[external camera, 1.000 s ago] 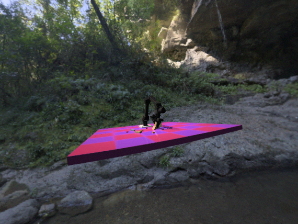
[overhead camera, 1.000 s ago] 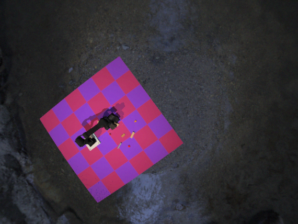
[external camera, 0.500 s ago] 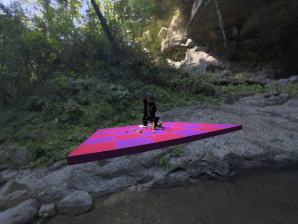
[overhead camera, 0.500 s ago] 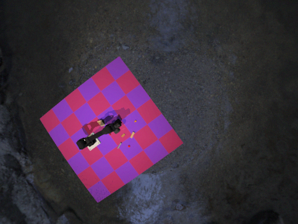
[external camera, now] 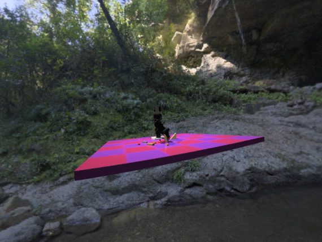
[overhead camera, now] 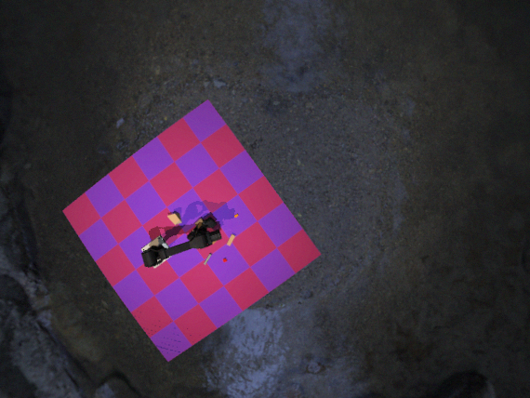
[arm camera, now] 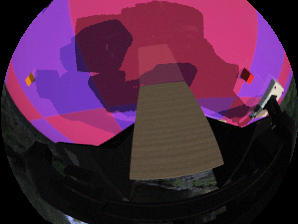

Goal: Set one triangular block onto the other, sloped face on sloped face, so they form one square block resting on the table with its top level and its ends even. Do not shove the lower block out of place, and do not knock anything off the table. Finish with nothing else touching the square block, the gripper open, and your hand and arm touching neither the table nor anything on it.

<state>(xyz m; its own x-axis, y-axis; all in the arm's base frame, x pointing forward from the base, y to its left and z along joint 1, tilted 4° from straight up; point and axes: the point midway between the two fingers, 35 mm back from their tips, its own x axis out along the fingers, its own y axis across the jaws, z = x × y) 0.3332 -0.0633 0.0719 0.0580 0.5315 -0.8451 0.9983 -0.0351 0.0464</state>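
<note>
My gripper tip is 10 mm below the triangular block. The rest, counted from my gripper tip: orange piece (200 mm ahead, 110 mm to the right, 40 mm below); then red bit (50 mm behind, 280 mm to the right, 40 mm below); then grey stick (130 mm behind, 200 mm to the right, 30 mm below).
</note>
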